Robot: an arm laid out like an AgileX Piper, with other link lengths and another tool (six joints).
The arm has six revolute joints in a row. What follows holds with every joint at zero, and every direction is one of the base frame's.
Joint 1 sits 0.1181 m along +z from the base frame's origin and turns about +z.
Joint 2 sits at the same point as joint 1 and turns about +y.
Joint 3 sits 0.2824 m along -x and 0.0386 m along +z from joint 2 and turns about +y.
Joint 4 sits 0.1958 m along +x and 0.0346 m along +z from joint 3 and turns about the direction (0.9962, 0, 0.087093).
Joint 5 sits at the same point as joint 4 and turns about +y.
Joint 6 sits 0.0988 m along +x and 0.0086 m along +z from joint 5 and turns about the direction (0.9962, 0, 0.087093).
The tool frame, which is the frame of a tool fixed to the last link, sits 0.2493 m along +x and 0.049 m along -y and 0.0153 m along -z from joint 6; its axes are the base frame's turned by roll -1.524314, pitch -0.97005 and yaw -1.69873 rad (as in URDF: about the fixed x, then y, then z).
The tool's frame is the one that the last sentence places.
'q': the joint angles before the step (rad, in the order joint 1, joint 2, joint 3, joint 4, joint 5, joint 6). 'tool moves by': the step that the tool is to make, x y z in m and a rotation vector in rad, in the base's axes. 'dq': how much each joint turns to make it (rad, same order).
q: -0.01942 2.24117 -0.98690 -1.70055 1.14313 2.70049
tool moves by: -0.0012 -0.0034 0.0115 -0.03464 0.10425 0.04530
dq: 0.00009 -0.01424 -0.00023 -0.00184 0.00003 -0.13083
